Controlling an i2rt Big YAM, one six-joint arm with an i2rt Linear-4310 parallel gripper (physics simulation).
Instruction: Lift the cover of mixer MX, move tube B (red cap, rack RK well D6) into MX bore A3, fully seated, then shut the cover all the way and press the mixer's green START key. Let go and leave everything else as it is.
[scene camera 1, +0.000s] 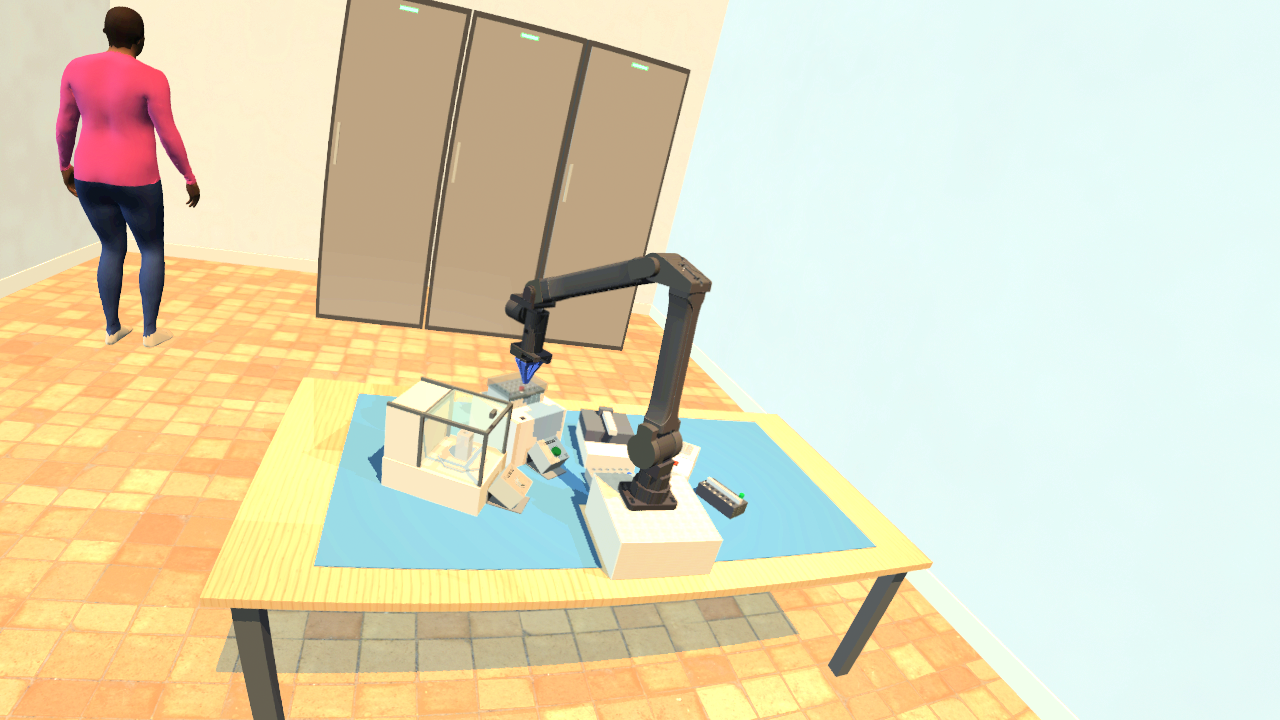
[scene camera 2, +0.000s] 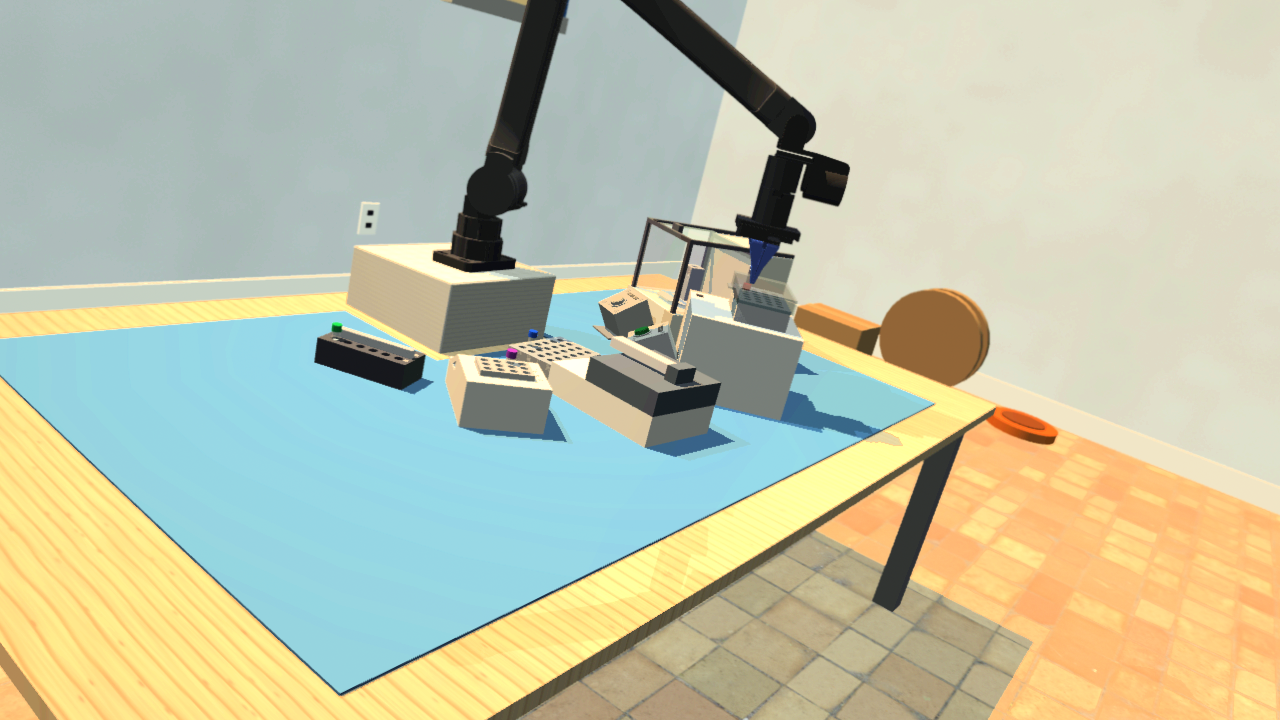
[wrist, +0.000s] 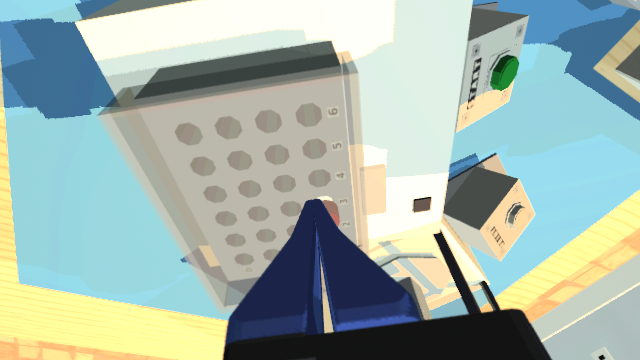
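Seen in the pictures: gripper, fingertip midpoint: (scene camera 1: 525, 383) (scene camera 2: 751, 283) (wrist: 314, 209); arm's base at its link origin: (scene camera 1: 646, 498) (scene camera 2: 474, 264).
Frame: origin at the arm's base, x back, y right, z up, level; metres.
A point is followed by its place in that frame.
Observation:
Mixer MX (scene camera 1: 543, 416) {x -0.321, y -0.176, z 0.027 m} (scene camera 2: 742, 367) {x -0.448, y -0.154, z -0.035 m} (wrist: 415, 145) {x -0.334, y -0.195, z 0.029 m} is a tall white box bearing a grey bore block. Its clear cover (scene camera 1: 516, 383) {x -0.390, y -0.245, z 0.084 m} (scene camera 2: 785, 288) {x -0.433, y -0.270, z 0.084 m} lies down over the block; a small gap could not be told. The red-capped tube B (scene camera 1: 521, 388) {x -0.361, y -0.236, z 0.084 m} (scene camera 2: 746, 285) (wrist: 334, 214) {x -0.385, y -0.218, z 0.084 m} stands under the cover in the column beside the numbers, near number 3, partly hidden by the fingers in the wrist view. My gripper (scene camera 1: 526, 382) {x -0.395, y -0.219, z 0.083 m} (scene camera 2: 752, 282) {x -0.395, y -0.219, z 0.083 m} (wrist: 314, 209) {x -0.395, y -0.219, z 0.083 m} is shut and empty, tips down at the cover's top above the cap; contact is unclear. The green START key (scene camera 1: 555, 451) {x -0.254, y -0.148, z -0.037 m} (scene camera 2: 640, 331) {x -0.264, y -0.132, z -0.038 m} (wrist: 505, 72) {x -0.265, y -0.142, z -0.033 m} is on a sloped panel beside the mixer.
A glass-walled instrument (scene camera 1: 460, 438) {x -0.118, y -0.410, z 0.072 m} stands close beside the mixer, with a small key box (scene camera 1: 510, 488) {x -0.102, y -0.288, z -0.044 m} (wrist: 495, 210) {x -0.164, y -0.258, z -0.036 m}. A dark-lidded box (scene camera 1: 605, 425) {x -0.366, y 0.024, z -0.017 m} (scene camera 2: 653, 380) {x -0.430, y 0.086, z -0.026 m}, a holed rack (scene camera 2: 554, 349) {x -0.203, y 0.008, z -0.075 m}, a white block device (scene camera 2: 501, 398) {x -0.327, y 0.269, z -0.063 m} and a black tube strip (scene camera 1: 721, 497) {x -0.085, y 0.271, z -0.069 m} (scene camera 2: 368, 358) {x -0.131, y 0.314, z -0.077 m} stand on the mat.

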